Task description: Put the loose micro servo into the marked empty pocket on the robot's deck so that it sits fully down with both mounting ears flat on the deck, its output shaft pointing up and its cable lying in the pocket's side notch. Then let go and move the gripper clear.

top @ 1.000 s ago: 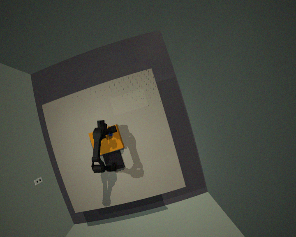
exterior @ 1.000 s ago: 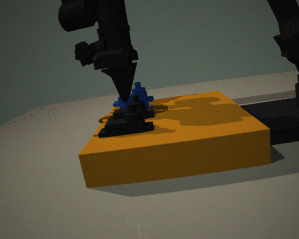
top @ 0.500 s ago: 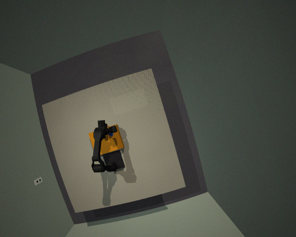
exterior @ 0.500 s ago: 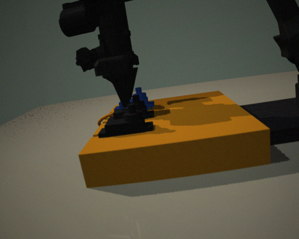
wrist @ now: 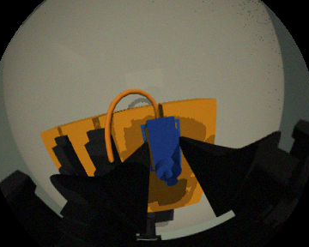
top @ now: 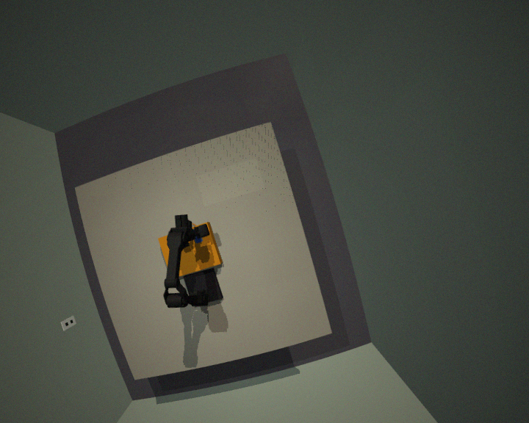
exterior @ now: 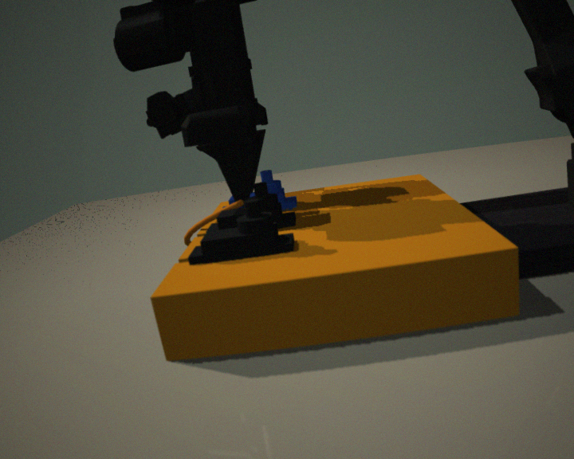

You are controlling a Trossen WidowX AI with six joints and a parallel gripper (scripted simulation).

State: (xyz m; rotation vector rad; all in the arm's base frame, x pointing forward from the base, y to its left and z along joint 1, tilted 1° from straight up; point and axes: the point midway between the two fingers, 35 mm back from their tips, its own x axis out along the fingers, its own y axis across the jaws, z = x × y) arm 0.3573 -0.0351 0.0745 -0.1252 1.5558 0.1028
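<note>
My gripper tip is 13 cm past the orange deck, 6 cm to the right of it and 3 cm above it.
</note>
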